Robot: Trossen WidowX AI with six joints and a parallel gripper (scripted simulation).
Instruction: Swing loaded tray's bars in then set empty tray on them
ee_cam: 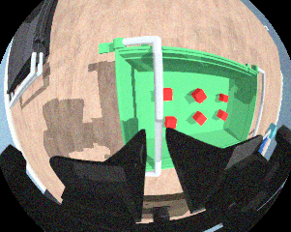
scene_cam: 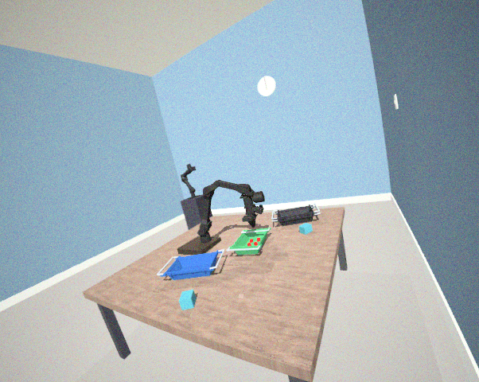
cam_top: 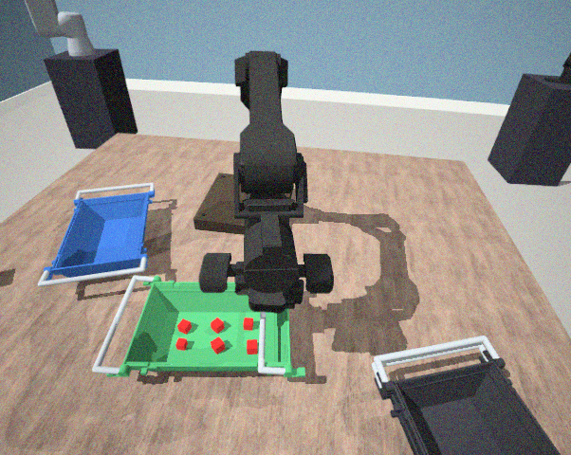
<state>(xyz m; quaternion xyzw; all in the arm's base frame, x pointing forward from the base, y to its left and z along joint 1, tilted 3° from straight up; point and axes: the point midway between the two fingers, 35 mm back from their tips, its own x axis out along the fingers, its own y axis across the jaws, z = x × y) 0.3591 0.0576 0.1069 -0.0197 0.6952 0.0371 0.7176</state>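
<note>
The blue tray lies 220 mm behind my gripper tip, 380 mm to the right of it and 40 mm below it.
</note>
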